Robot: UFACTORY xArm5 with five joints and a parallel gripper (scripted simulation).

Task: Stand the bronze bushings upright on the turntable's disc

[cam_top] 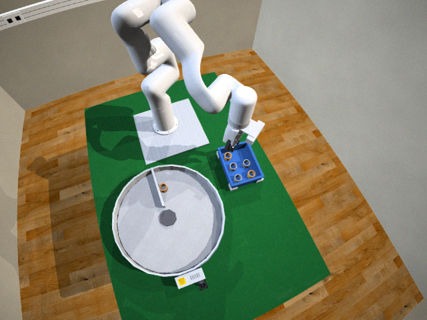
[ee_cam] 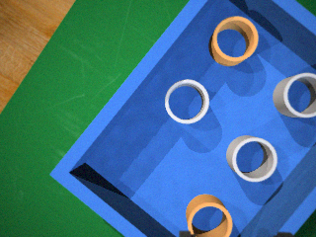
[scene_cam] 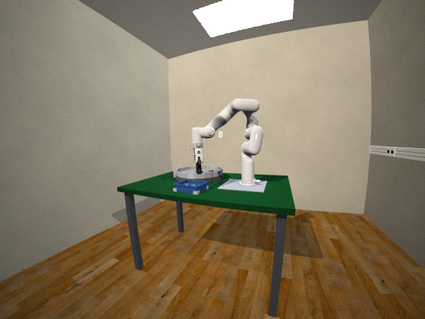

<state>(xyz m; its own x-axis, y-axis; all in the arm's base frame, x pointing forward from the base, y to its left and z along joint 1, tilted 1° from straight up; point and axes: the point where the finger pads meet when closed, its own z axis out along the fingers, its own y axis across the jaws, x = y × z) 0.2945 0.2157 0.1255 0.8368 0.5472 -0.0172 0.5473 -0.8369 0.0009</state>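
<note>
My hand is 110 mm above the blue crate, 50 mm short of it and 20 mm to the right of it. From my hand the other things lie so: grey turntable disc (340 mm to the right, 160 mm ahead, 80 mm below).
</note>
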